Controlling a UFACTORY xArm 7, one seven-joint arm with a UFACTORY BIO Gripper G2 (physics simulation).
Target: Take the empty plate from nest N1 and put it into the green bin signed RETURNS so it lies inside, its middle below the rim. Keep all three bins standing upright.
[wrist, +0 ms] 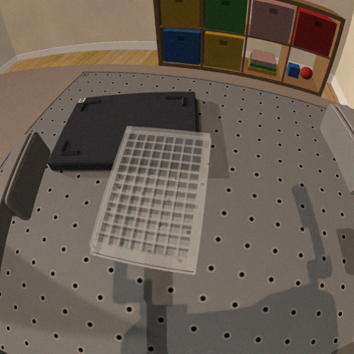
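The empty white plate, a grid of square wells, lies askew in the wrist view. Its far end overlaps the near right corner of the black nest, and the rest extends over the grey perforated board, out of the nest's corner brackets. Whether it is tilted I cannot tell clearly. The nest's small label is too small to read. My gripper is open and empty, its fingers at the left and right edges of the view, wide apart on either side of the plate and above it. The green bin signed RETURNS does not show.
The perforated board carries arm shadows at the bottom and right. Behind the table stands a wooden shelf unit with coloured boxes, stacked items, a blue cube and a red ball.
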